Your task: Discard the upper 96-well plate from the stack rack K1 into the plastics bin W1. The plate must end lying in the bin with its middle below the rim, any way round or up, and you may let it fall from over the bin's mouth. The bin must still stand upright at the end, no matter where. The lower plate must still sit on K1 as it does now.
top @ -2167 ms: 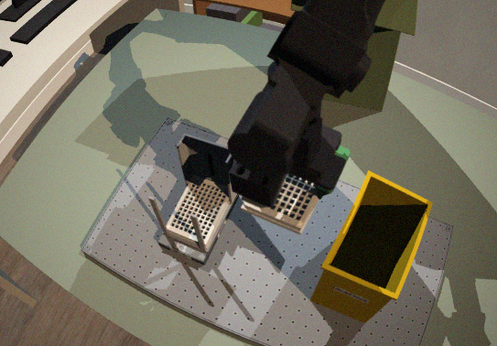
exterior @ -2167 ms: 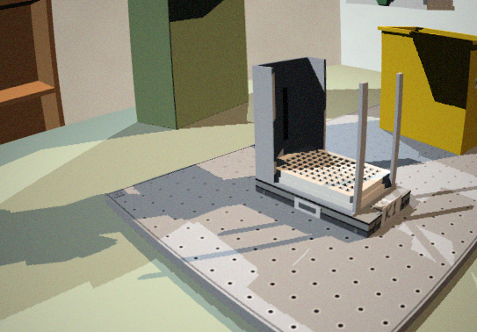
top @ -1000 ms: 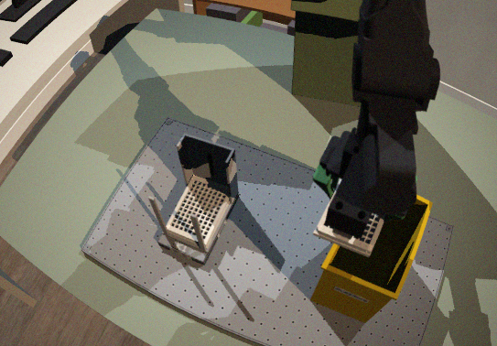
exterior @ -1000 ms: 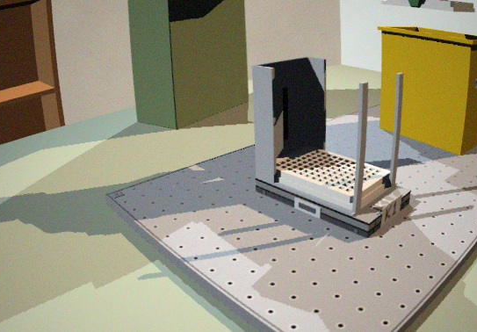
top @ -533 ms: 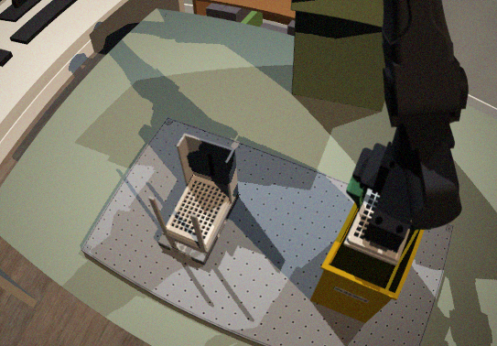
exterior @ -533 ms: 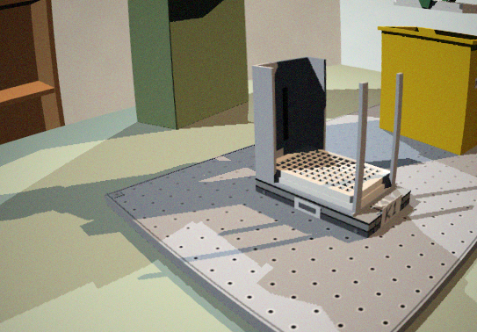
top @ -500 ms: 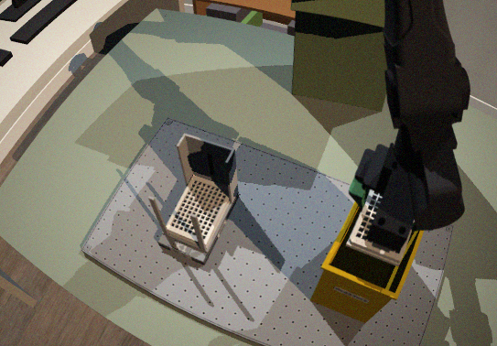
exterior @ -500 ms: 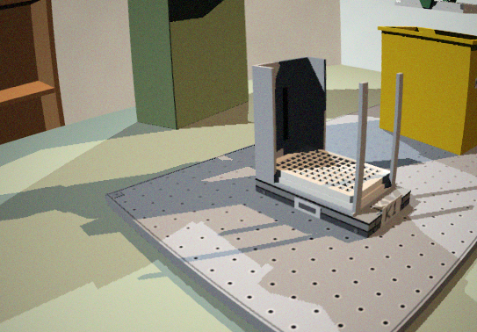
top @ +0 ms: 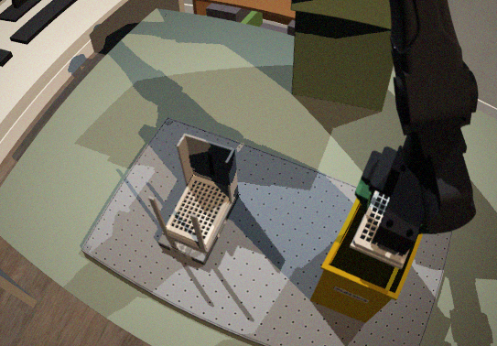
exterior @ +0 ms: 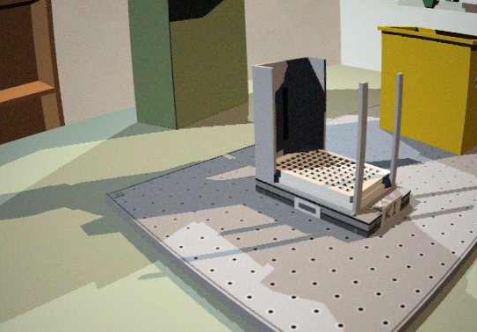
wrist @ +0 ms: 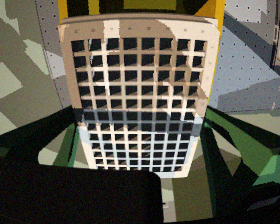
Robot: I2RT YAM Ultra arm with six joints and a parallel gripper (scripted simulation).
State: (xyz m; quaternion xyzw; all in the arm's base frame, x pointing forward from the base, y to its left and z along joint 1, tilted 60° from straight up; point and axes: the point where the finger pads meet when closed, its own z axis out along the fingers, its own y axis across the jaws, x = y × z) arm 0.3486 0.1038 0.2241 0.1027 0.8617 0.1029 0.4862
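Now: the yellow bin W1 14 cm below my hand.
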